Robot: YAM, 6 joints.
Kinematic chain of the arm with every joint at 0, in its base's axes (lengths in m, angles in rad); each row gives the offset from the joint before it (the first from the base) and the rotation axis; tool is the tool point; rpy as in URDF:
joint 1: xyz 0 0 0.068 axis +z
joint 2: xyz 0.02 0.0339 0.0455 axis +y
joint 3: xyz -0.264 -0.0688 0 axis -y
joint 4: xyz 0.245 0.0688 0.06 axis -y
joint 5: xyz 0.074 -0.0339 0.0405 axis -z
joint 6: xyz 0.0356 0 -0.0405 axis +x
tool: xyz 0 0 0 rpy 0 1.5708 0
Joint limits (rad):
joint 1: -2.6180..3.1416
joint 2: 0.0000..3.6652
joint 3: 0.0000..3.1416
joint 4: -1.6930..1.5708
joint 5: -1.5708..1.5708
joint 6: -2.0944..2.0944
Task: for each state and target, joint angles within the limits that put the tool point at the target. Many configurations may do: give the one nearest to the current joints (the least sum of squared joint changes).
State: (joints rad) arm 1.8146 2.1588 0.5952 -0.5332 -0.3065 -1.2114
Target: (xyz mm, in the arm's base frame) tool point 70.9 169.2 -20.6
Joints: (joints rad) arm 1.1402 2.2384 0.6414 -0.4883 -0.1749 -1.2114
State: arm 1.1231 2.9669 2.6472 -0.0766 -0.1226 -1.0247
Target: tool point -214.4 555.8 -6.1
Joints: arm 1.9282 2.9879 2.4159 -0.2234 -0.1815 -1.0247
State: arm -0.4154 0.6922 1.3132 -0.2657 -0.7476 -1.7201
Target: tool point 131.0 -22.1 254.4
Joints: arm -0.3535 0.6027 0.5610 -0.5852 -0.7636 -1.7201
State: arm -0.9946 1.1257 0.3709 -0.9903 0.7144 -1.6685
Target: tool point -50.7 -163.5 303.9
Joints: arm -1.7151 0.9243 0.9043 -0.8628 0.8464 -1.6685
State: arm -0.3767 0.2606 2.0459 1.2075 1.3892 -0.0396
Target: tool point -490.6 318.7 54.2
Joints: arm -0.6181 0.0000 2.9552 0.6628 0.7624 -0.0396
